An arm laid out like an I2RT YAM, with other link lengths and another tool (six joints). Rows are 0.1 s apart.
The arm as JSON. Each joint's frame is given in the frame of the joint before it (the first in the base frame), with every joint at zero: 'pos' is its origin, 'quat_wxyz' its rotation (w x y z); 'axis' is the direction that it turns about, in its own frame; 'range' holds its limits. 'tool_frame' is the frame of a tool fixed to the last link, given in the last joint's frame.
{
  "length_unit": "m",
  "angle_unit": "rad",
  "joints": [
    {
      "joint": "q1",
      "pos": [
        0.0,
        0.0,
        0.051
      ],
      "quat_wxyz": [
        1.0,
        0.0,
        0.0,
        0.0
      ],
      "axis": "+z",
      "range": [
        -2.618,
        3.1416
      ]
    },
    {
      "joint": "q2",
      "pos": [
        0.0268,
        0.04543,
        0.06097
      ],
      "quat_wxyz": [
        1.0,
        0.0,
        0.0,
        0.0
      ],
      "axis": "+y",
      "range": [
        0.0,
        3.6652
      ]
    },
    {
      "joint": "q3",
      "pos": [
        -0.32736,
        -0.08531,
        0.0
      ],
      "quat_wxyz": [
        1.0,
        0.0,
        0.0,
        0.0
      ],
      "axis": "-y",
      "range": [
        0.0,
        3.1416
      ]
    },
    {
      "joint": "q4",
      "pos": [
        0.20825,
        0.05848,
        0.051
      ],
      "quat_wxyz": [
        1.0,
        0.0,
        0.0,
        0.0
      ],
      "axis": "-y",
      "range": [
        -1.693,
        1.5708
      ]
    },
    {
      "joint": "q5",
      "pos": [
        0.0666,
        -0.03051,
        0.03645
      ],
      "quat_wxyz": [
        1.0,
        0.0,
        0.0,
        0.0
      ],
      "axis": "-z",
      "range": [
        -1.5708,
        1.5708
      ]
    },
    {
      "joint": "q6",
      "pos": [
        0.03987,
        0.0,
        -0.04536
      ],
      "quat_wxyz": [
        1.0,
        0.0,
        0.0,
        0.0
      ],
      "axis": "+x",
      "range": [
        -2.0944,
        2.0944
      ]
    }
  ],
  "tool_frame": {
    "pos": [
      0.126,
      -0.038,
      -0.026
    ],
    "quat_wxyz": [
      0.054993,
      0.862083,
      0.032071,
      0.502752
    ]
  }
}
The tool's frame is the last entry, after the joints.
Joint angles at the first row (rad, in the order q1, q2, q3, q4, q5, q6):
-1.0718, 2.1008, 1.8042, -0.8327, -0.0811, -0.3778
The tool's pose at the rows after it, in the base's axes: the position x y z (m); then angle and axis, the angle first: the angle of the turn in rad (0 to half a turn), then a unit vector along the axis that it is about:
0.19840, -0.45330, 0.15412, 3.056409, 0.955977, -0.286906, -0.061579
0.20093, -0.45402, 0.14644, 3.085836, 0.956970, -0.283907, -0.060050
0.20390, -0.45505, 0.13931, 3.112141, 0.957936, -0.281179, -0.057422
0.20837, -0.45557, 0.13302, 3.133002, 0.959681, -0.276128, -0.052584
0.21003, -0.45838, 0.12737, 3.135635, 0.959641, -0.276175, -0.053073
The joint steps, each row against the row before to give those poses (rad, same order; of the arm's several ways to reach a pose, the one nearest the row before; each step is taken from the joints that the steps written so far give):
-0.0065, 0.0253, 0.0217, -0.0134, -0.0219, 0.0018
-0.0047, 0.0224, 0.0144, -0.0112, -0.0247, 0.0007
-0.0038, 0.0214, 0.0140, -0.0078, -0.0237, 0.0011
-0.0008, 0.0170, 0.0071, 0.0008, -0.0241, -0.0015
0.0000, 0.0154, 0.0035, 0.0094, -0.0009, 0.0007

